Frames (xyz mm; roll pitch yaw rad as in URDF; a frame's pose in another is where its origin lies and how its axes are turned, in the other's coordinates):
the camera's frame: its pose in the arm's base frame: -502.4 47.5 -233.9 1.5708 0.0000 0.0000
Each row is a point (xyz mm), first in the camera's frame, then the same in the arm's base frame.
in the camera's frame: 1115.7 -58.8 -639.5
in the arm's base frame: 613.3 687.0 -292.7
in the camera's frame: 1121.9 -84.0 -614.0
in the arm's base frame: 619.5 661.5 -317.9
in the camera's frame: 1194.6 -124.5 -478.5
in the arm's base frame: 692.2 526.0 -358.4
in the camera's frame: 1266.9 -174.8 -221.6
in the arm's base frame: 764.5 269.1 -408.7
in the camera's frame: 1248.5 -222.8 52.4
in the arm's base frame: 746.1 -4.9 -456.7
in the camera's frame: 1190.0 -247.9 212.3
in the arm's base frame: 687.6 -164.8 -481.8
